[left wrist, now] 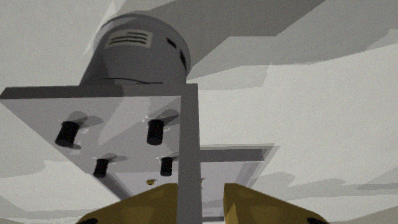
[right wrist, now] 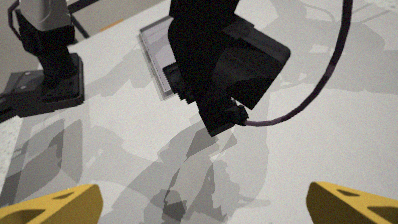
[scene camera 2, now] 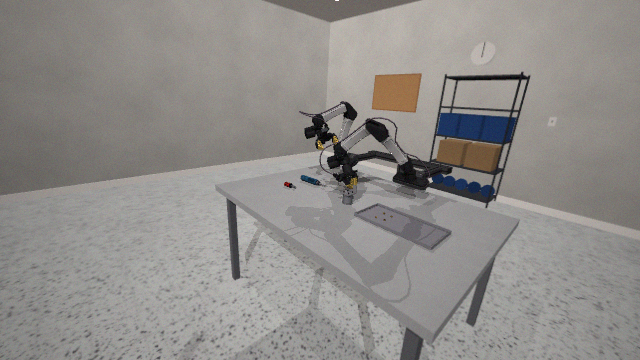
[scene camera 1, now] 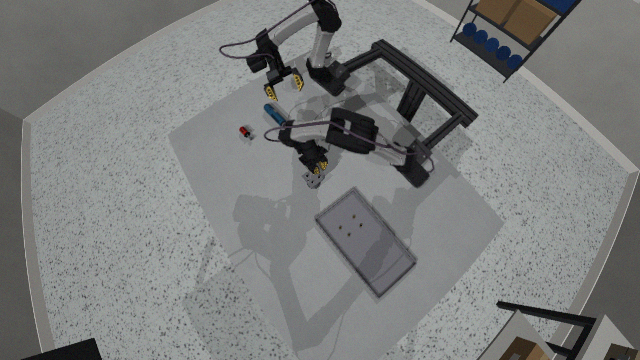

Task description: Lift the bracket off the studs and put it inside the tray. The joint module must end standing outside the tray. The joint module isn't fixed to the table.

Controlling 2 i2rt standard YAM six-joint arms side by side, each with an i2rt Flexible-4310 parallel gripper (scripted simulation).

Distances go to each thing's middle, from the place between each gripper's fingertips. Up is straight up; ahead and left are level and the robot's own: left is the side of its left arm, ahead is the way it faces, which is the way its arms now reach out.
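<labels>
Tray [scene camera 1: 375,253]: 61 cm to the left of my right hand, 29 cm below it, 4 cm ahead of it. With respect to the joint module [left wrist: 128,49], my right hand is 26 cm above it, 26 cm to the right of it and 7 cm short of it.
Joint module: 40 mm ahead of my left hand and 60 mm below it. With respect to the tray, my left hand is 90 mm above it, 10 mm short of it and 350 mm to the right of it.
</labels>
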